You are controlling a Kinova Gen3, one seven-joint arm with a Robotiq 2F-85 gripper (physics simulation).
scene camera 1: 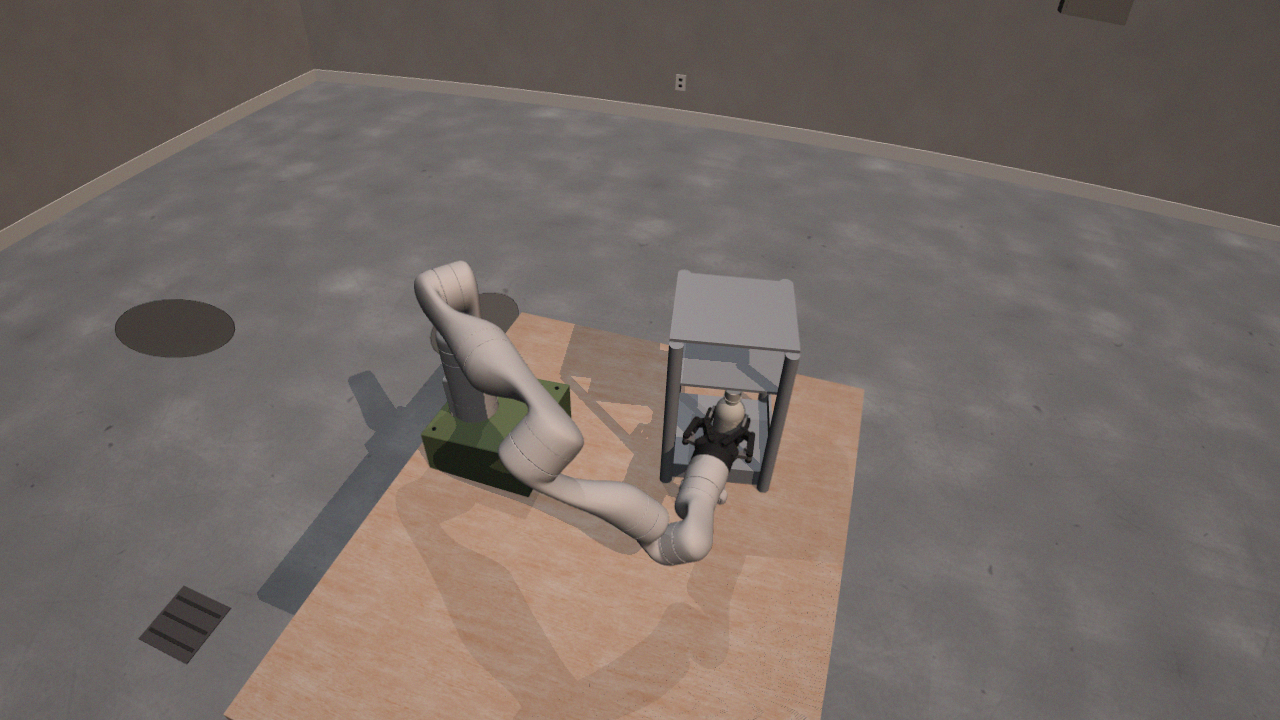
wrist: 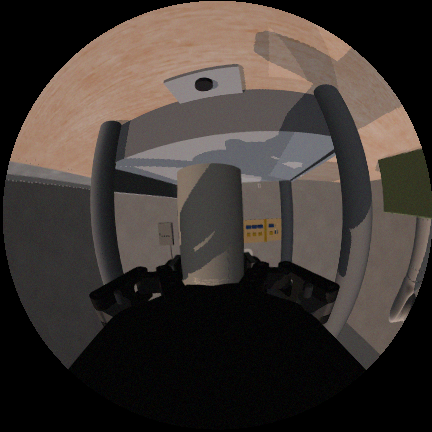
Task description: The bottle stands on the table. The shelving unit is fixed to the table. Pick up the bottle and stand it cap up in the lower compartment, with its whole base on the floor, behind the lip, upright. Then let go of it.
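Places are measured from the arm's base along level axes (x ahead, y left, z up), in centimetres.
Pixels of known places: gripper, fingertip midpoint: point(scene camera 1: 730, 412) point(wrist: 212, 262); arm's base at its link origin: point(scene camera 1: 476, 407).
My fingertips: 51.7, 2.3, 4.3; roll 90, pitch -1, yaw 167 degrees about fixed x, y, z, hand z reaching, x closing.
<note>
Ahead of a thing's pixels: the offset from my fingertips to its top centre, as dx, dy, dz. "spot": to the spot under its first point. Level surfaces: height alone.
The pale beige bottle {-0.2, -1.0, +7.5} point(scene camera 1: 730, 413) point(wrist: 211, 215) is upright, cap up, in scene camera 1. My gripper point(scene camera 1: 727, 428) point(wrist: 212, 262) is shut on its body from the front. The grey shelving unit point(scene camera 1: 733, 308) point(wrist: 350, 165) stands around it. The bottle is between the two front posts, at the front of the lower compartment. In the wrist view, where the table shows at the top, the bottle's base end overlaps the compartment floor {dz -10.4} point(wrist: 245, 147), past the front lip {spot: -1.7, -5.5, -11.9} point(wrist: 210, 117). The gap between base and floor cannot be judged; in scene camera 1 the gripper hides the base.
The front posts point(scene camera 1: 672, 411) point(scene camera 1: 778, 425) stand close on both sides of the gripper. The middle shelf and top board are above the bottle. A small grey plate with a black disc {spot: -1.8, -7.4, -13.8} point(wrist: 203, 84) lies before the lip. The green robot base block point(scene camera 1: 483, 461) point(wrist: 407, 185) is to the left in scene camera 1.
</note>
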